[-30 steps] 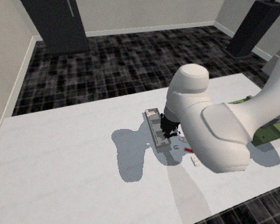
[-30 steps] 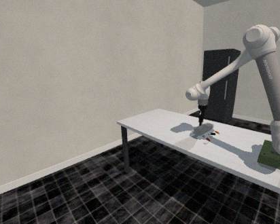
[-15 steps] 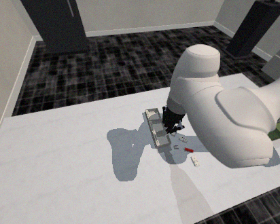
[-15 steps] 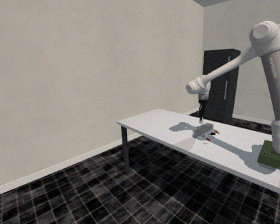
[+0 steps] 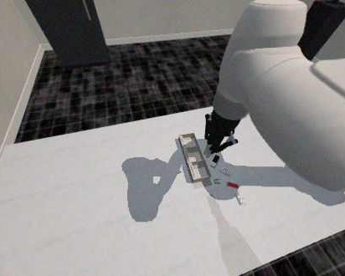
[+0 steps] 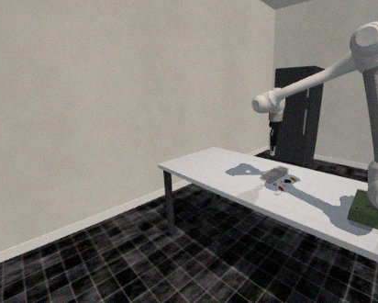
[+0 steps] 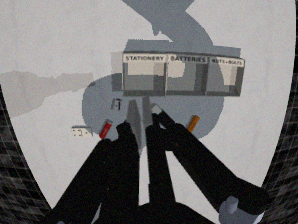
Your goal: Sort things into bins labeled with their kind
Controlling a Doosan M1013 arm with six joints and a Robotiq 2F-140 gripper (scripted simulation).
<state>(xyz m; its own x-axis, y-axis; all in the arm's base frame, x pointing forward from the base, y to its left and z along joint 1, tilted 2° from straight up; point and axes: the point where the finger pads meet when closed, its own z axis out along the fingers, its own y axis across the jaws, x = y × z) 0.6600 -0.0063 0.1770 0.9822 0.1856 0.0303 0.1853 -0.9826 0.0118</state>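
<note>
Right now my hand is 210 mm above the orange battery, 130 mm past it and 110 mm to the left of it. From my hand the other things lie so: grey piece: 210 mm below, 60 mm behind, 50 mm to the left; then small black piece: 210 mm below, 100 mm behind, 40 mm to the right; then grey bin tray: 200 mm below, 90 mm to the right.
</note>
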